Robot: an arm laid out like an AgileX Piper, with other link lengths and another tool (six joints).
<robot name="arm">
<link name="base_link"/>
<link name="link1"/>
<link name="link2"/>
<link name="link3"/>
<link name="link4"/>
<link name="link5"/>
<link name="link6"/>
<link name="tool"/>
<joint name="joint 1" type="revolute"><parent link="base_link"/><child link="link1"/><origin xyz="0 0 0.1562" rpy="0 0 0"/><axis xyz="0 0 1"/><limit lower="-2.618" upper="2.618"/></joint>
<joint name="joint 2" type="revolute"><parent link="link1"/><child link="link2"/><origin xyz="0 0 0" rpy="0 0 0"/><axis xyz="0 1 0"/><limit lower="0" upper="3.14"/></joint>
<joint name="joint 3" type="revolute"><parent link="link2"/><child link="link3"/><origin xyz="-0.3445 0 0.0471" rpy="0 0 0"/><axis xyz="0 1 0"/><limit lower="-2.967" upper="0"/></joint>
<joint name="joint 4" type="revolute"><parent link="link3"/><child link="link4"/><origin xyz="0.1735 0 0.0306" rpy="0 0 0"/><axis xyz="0.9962 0 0.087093"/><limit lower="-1.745" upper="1.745"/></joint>
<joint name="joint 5" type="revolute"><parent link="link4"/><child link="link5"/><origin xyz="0 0 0" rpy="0 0 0"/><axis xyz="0 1 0"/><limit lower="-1.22" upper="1.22"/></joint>
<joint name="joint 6" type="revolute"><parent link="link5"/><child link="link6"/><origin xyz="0.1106 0 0.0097" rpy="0 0 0"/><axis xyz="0.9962 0 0.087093"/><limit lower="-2.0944" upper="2.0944"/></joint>
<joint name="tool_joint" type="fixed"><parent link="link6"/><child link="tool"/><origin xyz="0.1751 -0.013 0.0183" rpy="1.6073 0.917 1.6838"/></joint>
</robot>
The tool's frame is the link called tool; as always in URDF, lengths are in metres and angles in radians.
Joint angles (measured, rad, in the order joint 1, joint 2, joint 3, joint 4, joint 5, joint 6), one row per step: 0.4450, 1.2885, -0.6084, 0.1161, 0.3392, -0.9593; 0.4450, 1.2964, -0.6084, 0.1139, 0.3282, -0.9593; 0.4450, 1.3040, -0.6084, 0.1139, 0.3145, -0.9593; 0.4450, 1.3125, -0.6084, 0.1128, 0.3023, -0.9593; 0.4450, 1.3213, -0.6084, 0.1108, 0.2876, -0.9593; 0.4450, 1.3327, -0.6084, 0.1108, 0.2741, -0.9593; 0.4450, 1.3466, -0.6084, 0.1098, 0.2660, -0.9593; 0.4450, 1.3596, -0.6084, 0.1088, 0.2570, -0.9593; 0.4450, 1.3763, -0.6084, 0.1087, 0.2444, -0.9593; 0.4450, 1.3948, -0.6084, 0.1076, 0.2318, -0.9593; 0.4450, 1.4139, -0.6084, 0.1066, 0.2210, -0.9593; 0.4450, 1.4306, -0.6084, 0.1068, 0.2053, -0.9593; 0.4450, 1.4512, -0.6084, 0.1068, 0.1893, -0.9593; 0.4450, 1.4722, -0.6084, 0.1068, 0.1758, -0.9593; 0.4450, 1.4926, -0.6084, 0.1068, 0.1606, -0.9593
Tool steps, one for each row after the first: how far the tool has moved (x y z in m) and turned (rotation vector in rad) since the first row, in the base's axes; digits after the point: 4 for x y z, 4 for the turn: 0.0027, 0.0007, -0.0003, -0.0010, -0.0038, 0.0002; 0.0058, 0.0017, 0.0000, 0.0008, -0.0096, -0.0011; 0.0087, 0.0026, -0.0003, 0.0008, -0.0136, -0.0016; 0.0122, 0.0036, -0.0002, 0.0010, -0.0200, -0.0018; 0.0154, 0.0046, -0.0011, 0.0011, -0.0222, -0.0030; 0.0175, 0.0053, -0.0038, -0.0027, -0.0175, -0.0030; 0.0198, 0.0060, -0.0061, -0.0057, -0.0144, -0.0032; 0.0229, 0.0071, -0.0089, -0.0083, -0.0111, -0.0042; 0.0260, 0.0081, -0.0124, -0.0124, -0.0064, -0.0045; 0.0287, 0.0089, -0.0164, -0.0174, 0.0005, -0.0046; 0.0324, 0.0101, -0.0189, -0.0188, 0.0011, -0.0060; 0.0361, 0.0114, -0.0227, -0.0218, 0.0048, -0.0072; 0.0392, 0.0124, -0.0271, -0.0260, 0.0112, -0.0082; 0.0426, 0.0135, -0.0311, -0.0293, 0.0155, -0.0093
